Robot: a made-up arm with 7 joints. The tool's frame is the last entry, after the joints.
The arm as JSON. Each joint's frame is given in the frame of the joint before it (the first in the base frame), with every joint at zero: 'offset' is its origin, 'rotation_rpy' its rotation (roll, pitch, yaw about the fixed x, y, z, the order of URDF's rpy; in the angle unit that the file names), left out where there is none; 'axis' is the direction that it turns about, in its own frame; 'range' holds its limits. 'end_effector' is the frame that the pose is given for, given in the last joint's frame.
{
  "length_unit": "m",
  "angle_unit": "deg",
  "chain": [
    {
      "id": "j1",
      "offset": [
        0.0,
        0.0,
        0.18
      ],
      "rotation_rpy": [
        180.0,
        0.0,
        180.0
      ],
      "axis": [
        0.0,
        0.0,
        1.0
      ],
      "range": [
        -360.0,
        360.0
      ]
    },
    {
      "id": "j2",
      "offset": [
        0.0,
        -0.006,
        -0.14
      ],
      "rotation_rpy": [
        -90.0,
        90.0,
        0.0
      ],
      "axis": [
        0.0,
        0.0,
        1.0
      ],
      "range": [
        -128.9,
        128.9
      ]
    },
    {
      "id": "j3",
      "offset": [
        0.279,
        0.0,
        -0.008
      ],
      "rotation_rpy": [
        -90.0,
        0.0,
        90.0
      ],
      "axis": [
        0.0,
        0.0,
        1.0
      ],
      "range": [
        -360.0,
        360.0
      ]
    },
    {
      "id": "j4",
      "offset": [
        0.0,
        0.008,
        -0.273
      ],
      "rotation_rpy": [
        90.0,
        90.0,
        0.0
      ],
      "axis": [
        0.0,
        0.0,
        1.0
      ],
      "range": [
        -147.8,
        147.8
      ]
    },
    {
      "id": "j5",
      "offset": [
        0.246,
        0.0,
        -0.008
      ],
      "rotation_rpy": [
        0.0,
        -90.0,
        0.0
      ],
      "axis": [
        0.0,
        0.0,
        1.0
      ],
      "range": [
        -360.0,
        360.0
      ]
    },
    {
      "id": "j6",
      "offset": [
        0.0,
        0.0,
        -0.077
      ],
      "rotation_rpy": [
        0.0,
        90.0,
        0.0
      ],
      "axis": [
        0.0,
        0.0,
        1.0
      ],
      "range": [
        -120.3,
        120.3
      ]
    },
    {
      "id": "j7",
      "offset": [
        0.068,
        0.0,
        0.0
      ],
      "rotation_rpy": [
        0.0,
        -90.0,
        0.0
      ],
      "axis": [
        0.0,
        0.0,
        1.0
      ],
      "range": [
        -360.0,
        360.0
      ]
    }
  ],
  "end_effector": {
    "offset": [
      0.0,
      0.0,
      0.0
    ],
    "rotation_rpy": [
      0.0,
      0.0,
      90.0
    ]
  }
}
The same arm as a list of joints. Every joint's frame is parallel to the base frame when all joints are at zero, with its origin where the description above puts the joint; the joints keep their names.
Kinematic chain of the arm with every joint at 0, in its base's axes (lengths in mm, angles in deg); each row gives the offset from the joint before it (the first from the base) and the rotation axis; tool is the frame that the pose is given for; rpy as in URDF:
j1: xyz 0 0 180 axis -z
j2: xyz 0 -6 140 axis +y
j3: xyz 0 -8 279 axis -z
j4: xyz 0 -8 273 axis +y
j5: xyz 0 -8 246 axis -z
j6: xyz 0 0 77 axis +y
j7: xyz 0 0 68 axis -z
tool: xyz 0 0 0 rpy 180 0 0
Joint limits (deg, base to tool): -360..360 -128.9..128.9 -360..360 -147.8..147.8 -360..360 -120.3..120.3 -360..360

